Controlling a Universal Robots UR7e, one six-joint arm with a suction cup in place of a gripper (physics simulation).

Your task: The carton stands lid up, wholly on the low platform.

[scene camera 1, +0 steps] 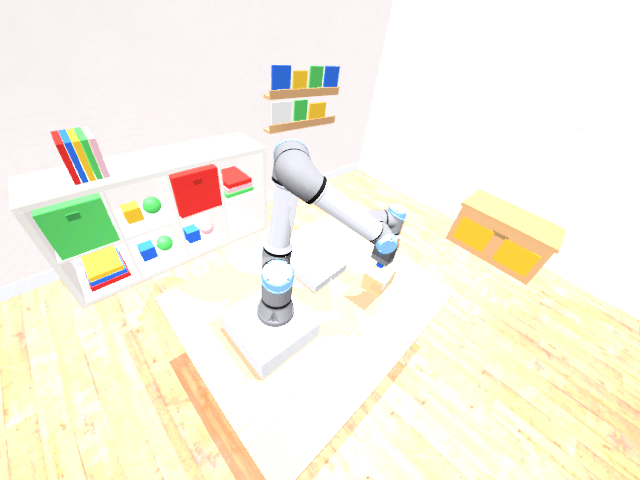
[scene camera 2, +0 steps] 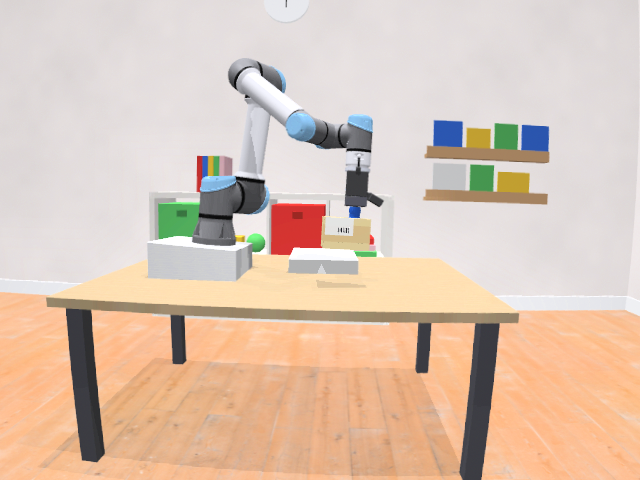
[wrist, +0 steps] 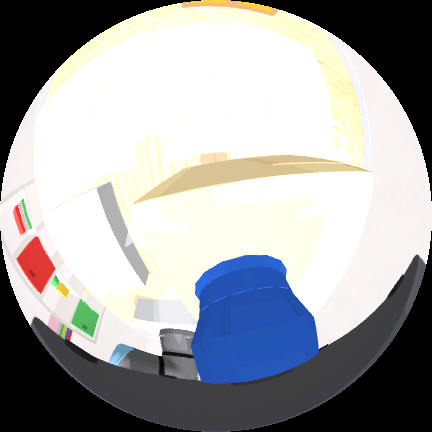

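Where they show: hand at its tool point: [scene camera 1: 379, 267] [wrist: 236, 265]; arm's base at its link origin: [scene camera 1: 275, 311] [scene camera 2: 213, 243] [wrist: 180, 334].
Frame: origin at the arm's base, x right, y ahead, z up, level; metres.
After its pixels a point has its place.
Observation:
The tan carton [scene camera 1: 377, 282] @(x 0.211, y 0.379, z 0.099 m) [scene camera 2: 347, 240] @(x 0.233, y 0.448, z 0.044 m) [wrist: 235, 173] hangs level in the air under my suction cup, its white label upright on the side facing scene camera 2. Its pale top shows in the wrist view, too washed out to tell the lid seams. My gripper, a blue suction cup [scene camera 1: 380, 264] [scene camera 2: 354, 212] [wrist: 242, 272], touches the top and holds the carton. The low white platform [scene camera 1: 323, 277] @(x -0.040, y 0.326, z -0.052 m) [scene camera 2: 323, 266] @(x -0.025, y 0.375, z -0.074 m) [wrist: 120, 230] @(x -0.026, y 0.399, z -0.077 m) stands on the table, to the left of the carton in both scene views. The carton's underside is hidden.
The arm's base stands on a white block [scene camera 1: 289, 351] @(x 0.154, y -0.052, z -0.041 m) [scene camera 2: 191, 260] @(x 0.155, y -0.030, z -0.037 m) at the left of the table [scene camera 2: 258, 299] @(x 0.373, y 0.219, z -0.100 m) in scene camera 2. A white shelf unit [scene camera 1: 178, 149] stands behind the table. The carton's shadow lies on the table beside the platform.

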